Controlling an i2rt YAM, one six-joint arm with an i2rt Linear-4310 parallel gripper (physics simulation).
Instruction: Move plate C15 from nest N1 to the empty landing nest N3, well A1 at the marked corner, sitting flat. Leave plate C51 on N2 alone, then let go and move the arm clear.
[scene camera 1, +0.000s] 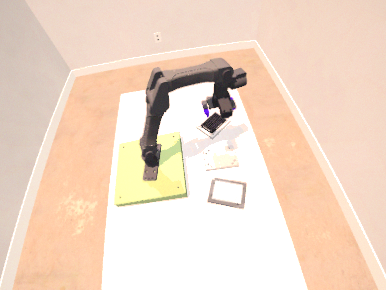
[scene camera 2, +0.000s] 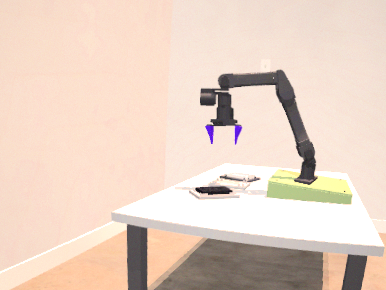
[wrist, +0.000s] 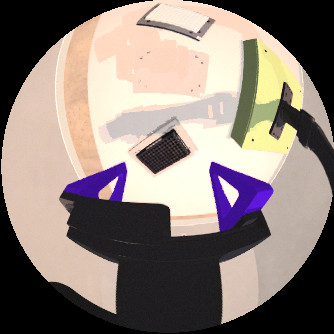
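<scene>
A grey-framed white plate (wrist: 191, 23) can be seen, and so can a black gridded plate (wrist: 169, 148).
</scene>
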